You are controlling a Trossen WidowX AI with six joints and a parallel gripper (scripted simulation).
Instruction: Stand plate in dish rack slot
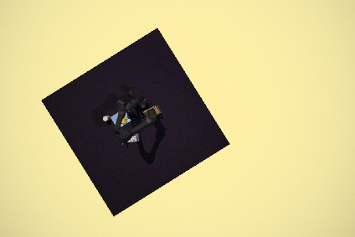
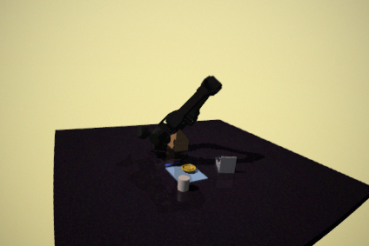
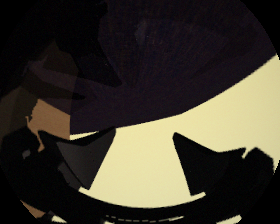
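The yellow plate is 280 mm ahead of my gripper tip, 130 mm to the left of it and 50 mm below it. The rest, counted from my gripper tip: light blue mat (300 mm ahead, 110 mm to the left, 60 mm below); then blue stick (200 mm ahead, 80 mm to the left, 60 mm below); then white cup (410 mm ahead, 50 mm to the left, 40 mm below).
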